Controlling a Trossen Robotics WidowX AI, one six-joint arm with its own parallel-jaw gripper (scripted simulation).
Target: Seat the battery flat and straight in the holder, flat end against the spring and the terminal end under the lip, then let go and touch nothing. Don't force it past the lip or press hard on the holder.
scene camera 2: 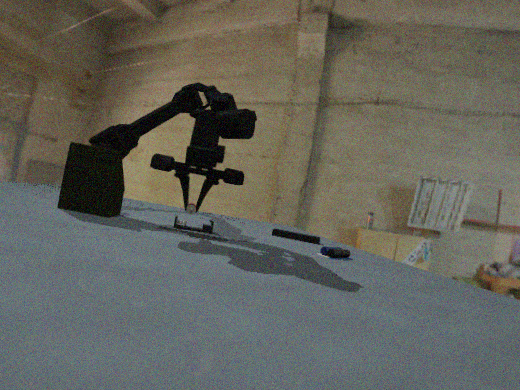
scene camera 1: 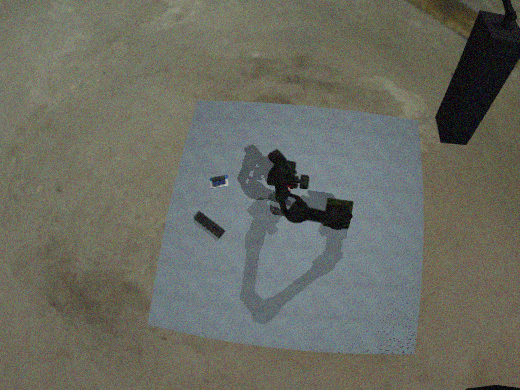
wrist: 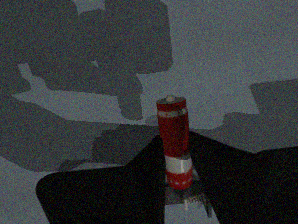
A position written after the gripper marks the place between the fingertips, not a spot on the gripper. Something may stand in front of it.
The gripper [scene camera 2: 190, 211] carries a battery [wrist: 172, 113].
The gripper also shows in the wrist view [wrist: 174, 139].
